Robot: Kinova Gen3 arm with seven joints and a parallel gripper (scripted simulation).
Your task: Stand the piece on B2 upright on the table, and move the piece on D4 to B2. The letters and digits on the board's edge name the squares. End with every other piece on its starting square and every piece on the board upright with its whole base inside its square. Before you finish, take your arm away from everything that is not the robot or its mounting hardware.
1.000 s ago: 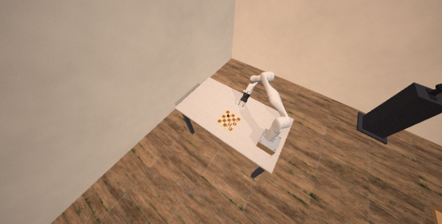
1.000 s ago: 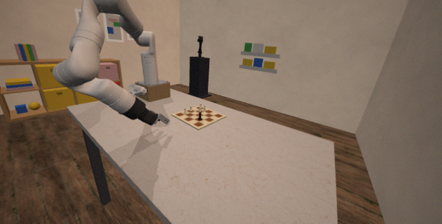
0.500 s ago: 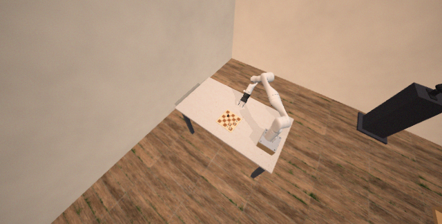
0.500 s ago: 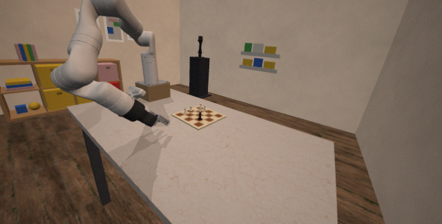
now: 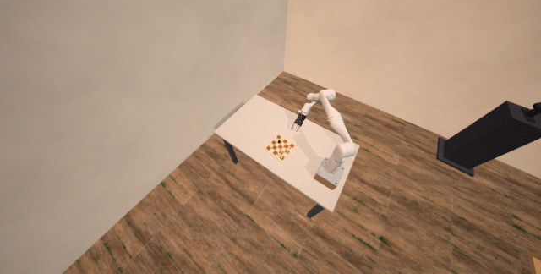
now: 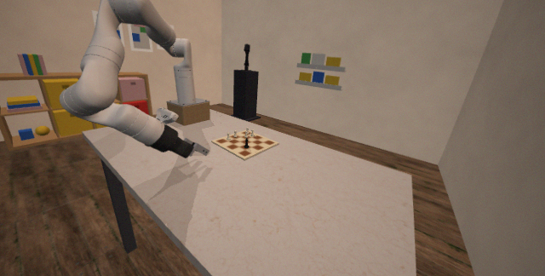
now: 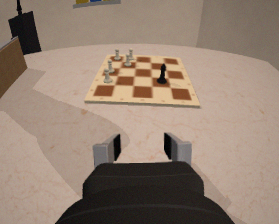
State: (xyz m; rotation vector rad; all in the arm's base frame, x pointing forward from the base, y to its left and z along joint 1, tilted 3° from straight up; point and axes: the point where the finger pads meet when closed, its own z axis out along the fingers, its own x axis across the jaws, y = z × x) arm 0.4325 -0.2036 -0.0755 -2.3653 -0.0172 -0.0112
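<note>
Right now the black piece is 50 mm ahead of my hand, 190 mm to the left of it and 20 mm below it. Round my hand: chessboard (10 mm ahead, 230 mm to the left, 50 mm below).
</note>
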